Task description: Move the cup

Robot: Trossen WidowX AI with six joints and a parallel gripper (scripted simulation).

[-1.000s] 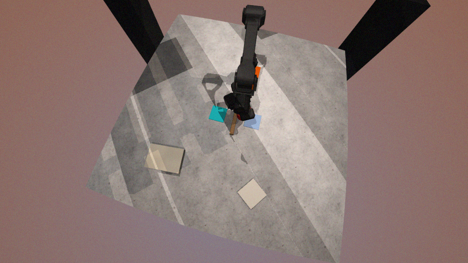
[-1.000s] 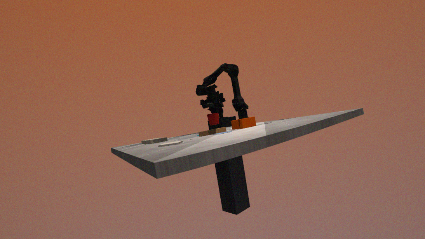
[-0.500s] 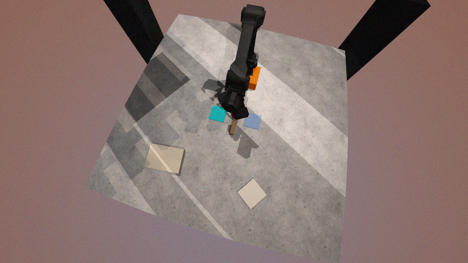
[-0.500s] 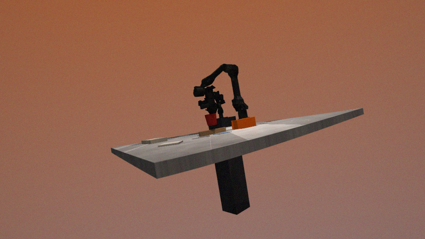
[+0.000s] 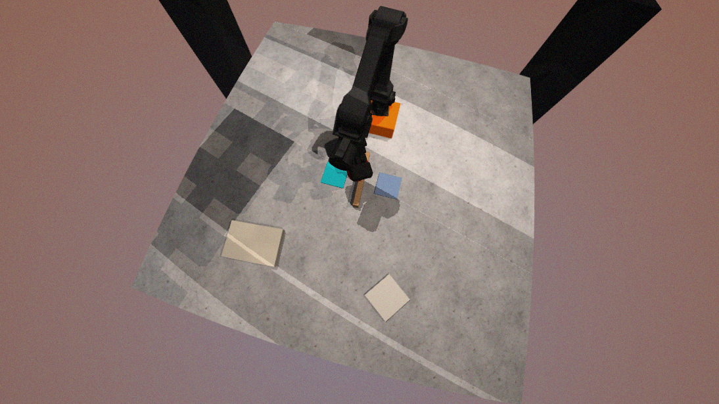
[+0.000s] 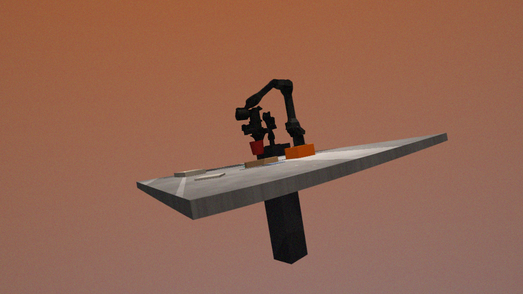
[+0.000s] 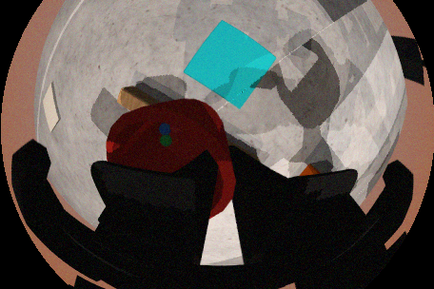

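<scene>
My gripper tip is 2 cm short of the cyan pad, 7 cm to the left of it and 10 cm above it. Round my gripper tip: pale blue pad: 4 cm ahead, 13 cm to the left, 10 cm below; then cup: 3 cm ahead, 1 cm to the left; then wooden bar: 3 cm ahead, 3 cm to the left, 9 cm below.
</scene>
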